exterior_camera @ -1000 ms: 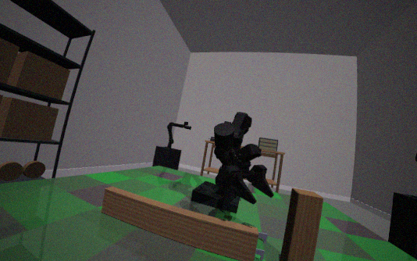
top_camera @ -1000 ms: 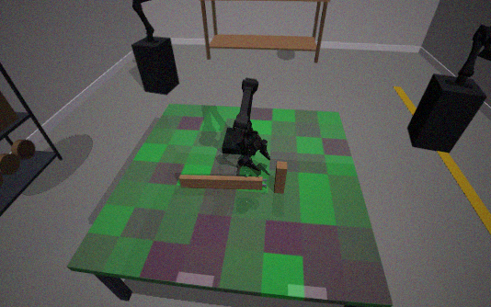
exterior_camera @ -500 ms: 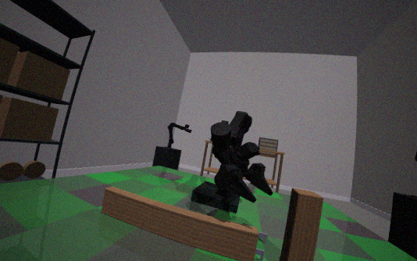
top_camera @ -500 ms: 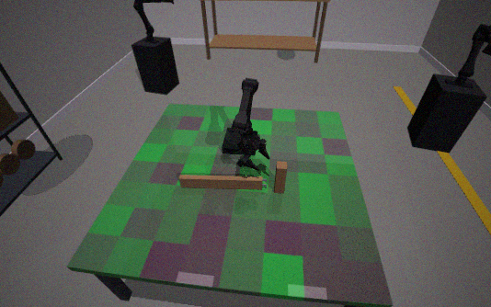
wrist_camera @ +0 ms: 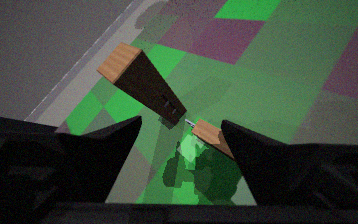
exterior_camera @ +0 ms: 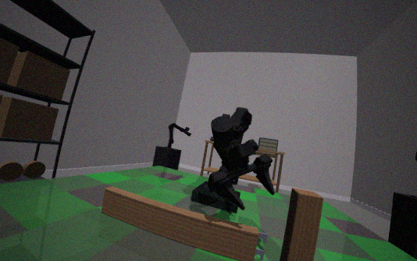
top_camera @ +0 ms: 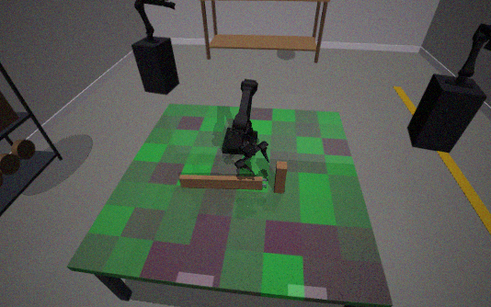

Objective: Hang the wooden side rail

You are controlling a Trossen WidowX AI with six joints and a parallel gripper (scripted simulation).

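Now: the headboard post 90 mm to the left of my gripper tip, 50 mm below it and 10 mm behind it.
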